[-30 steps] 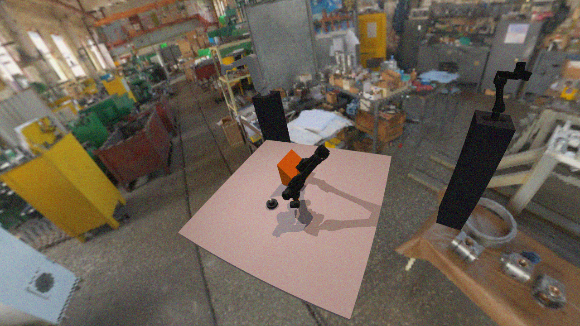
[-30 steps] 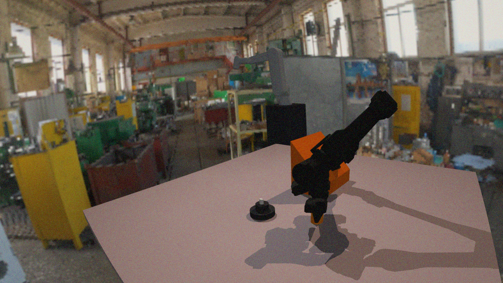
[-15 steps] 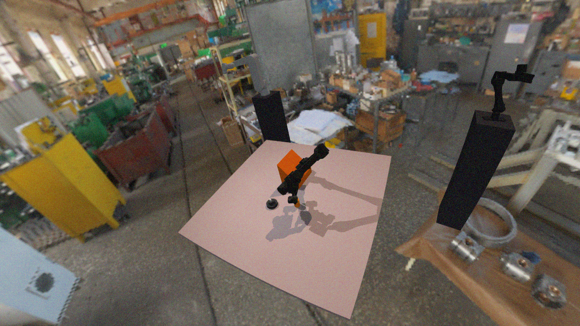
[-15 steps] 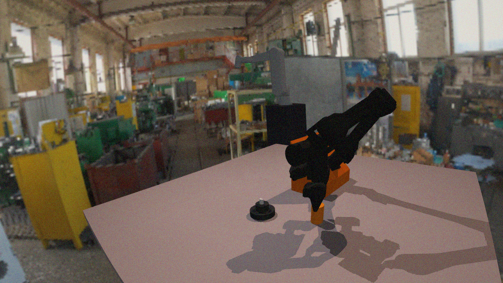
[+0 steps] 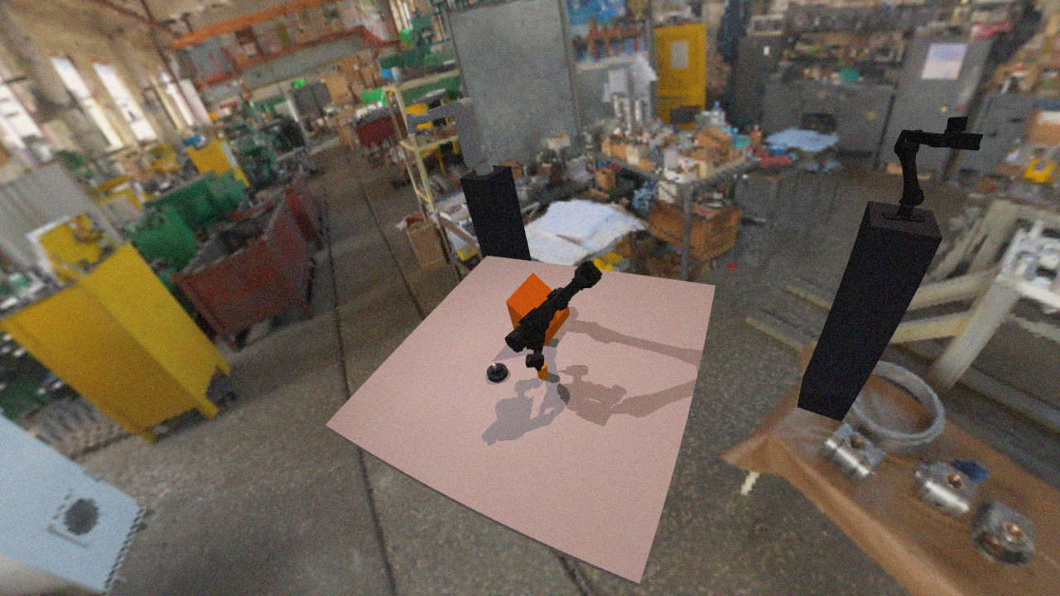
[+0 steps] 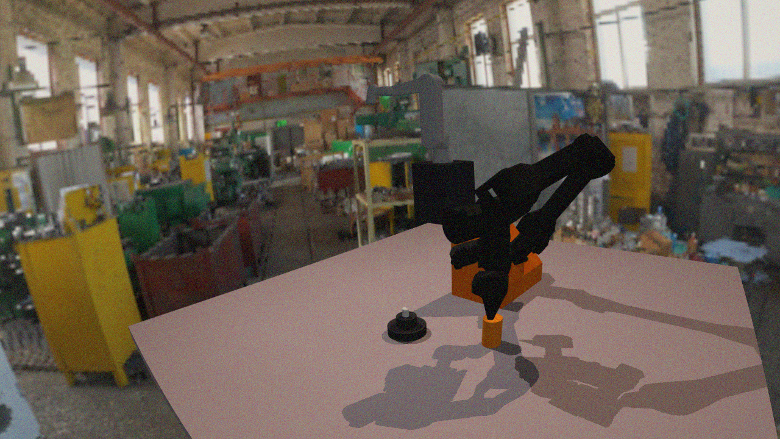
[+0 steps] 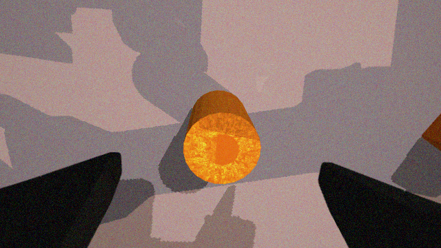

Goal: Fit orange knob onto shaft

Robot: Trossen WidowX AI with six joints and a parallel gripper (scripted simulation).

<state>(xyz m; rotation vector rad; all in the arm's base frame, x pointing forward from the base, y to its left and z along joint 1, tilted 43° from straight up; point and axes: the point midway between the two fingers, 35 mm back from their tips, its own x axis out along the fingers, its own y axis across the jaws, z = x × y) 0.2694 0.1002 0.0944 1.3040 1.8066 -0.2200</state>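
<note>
My gripper tip is now 4 cm above the orange knob. Round my gripper tip: black round pedestal 17 cm to the right, 8 cm ahead, 5 cm below.
</note>
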